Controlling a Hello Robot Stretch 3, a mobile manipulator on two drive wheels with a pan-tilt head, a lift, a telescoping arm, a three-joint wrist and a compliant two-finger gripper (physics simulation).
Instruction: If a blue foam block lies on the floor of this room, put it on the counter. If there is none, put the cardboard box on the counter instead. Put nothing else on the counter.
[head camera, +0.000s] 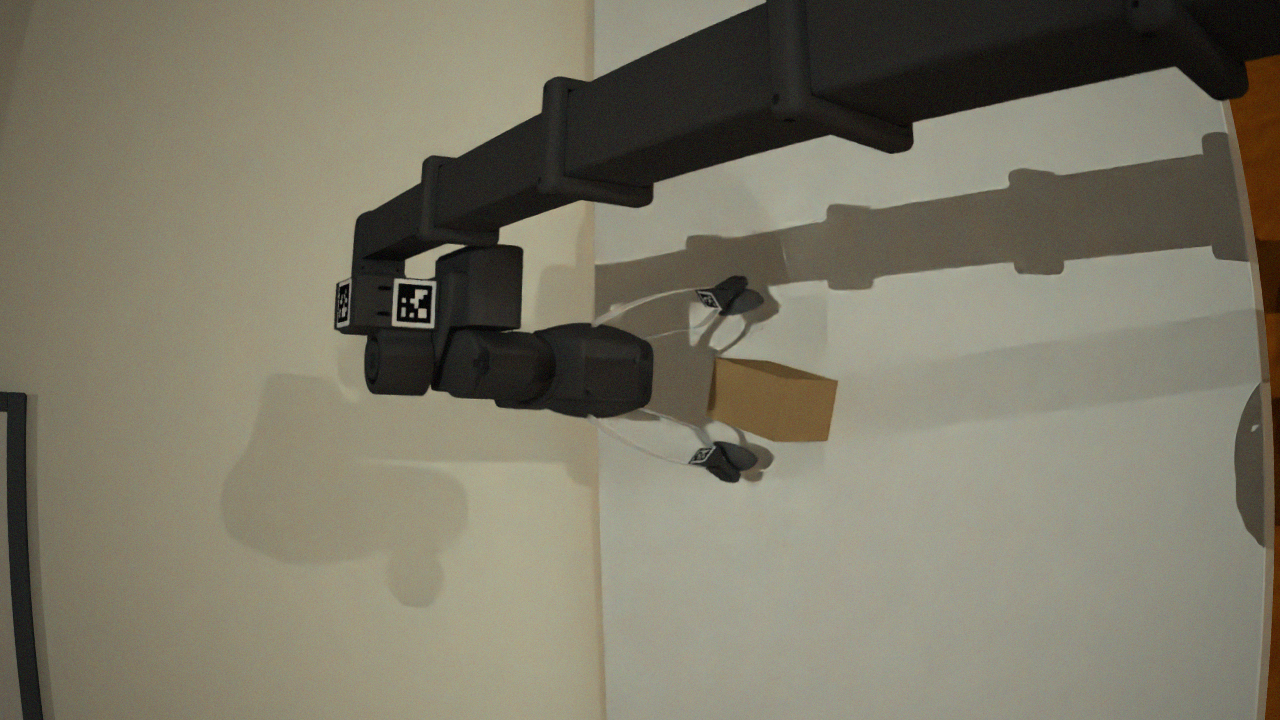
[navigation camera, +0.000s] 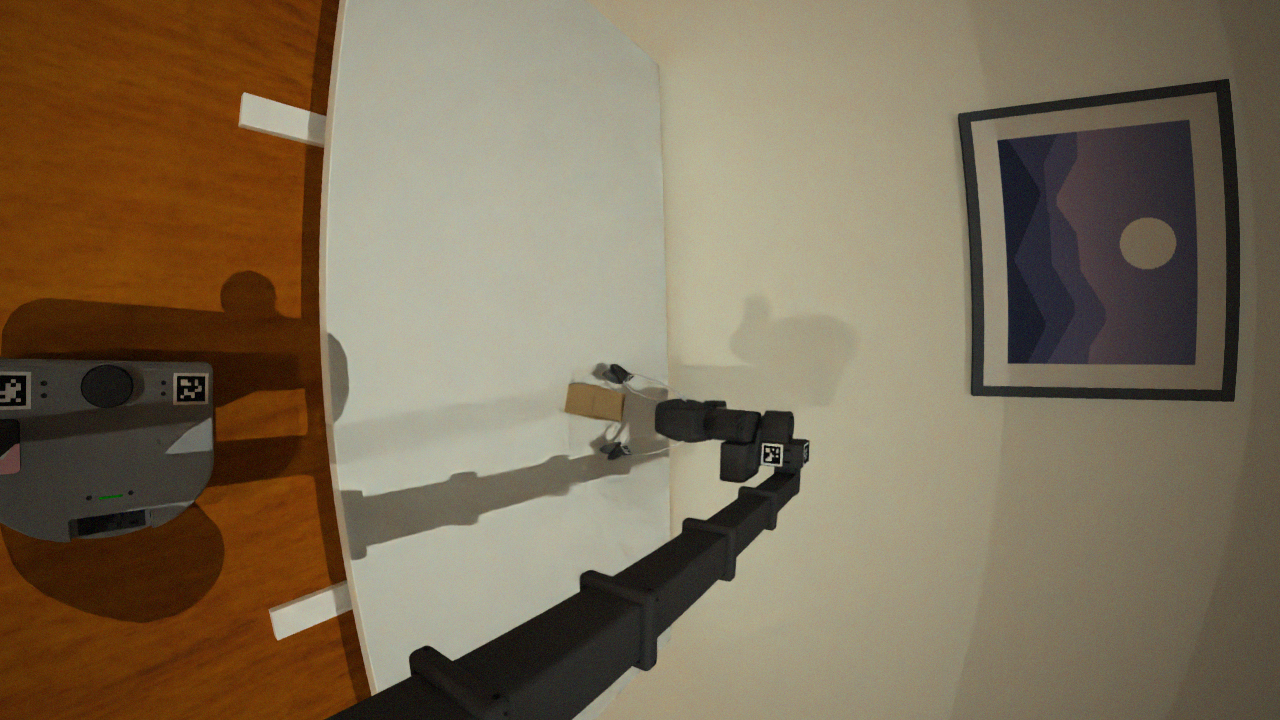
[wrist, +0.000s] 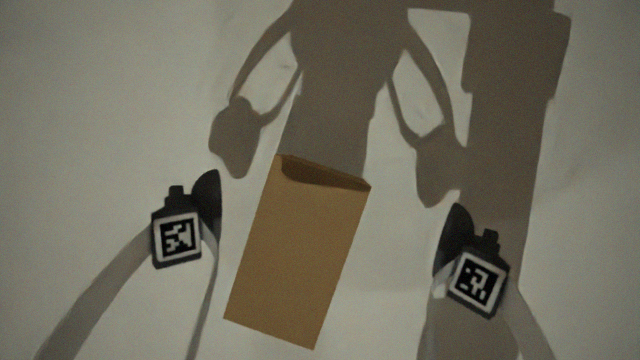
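Observation:
The cardboard box (head camera: 792, 407) (navigation camera: 590, 402) (wrist: 295, 255) is small and tan. It rests on a broad white top (head camera: 895, 582) (navigation camera: 492, 179) (wrist: 90, 100) that stands on white legs; I cannot tell whether this is the counter. The box stands at a slant to the fingers. My gripper (head camera: 735, 376) (navigation camera: 616, 411) (wrist: 330, 212) is open and points down, with one finger on each side of the box. In the wrist view there is a gap between the box and each fingertip, wider on the right. No blue foam block shows on the visible floor.
A pale wall (head camera: 313, 179) (navigation camera: 850, 179) borders the white top behind the gripper. A framed picture (navigation camera: 1100, 241) hangs on it. My extended arm (head camera: 680, 125) (navigation camera: 608, 617) crosses above the top. My base (navigation camera: 116, 447) stands on the wooden floor (navigation camera: 161, 179), before the top's front edge.

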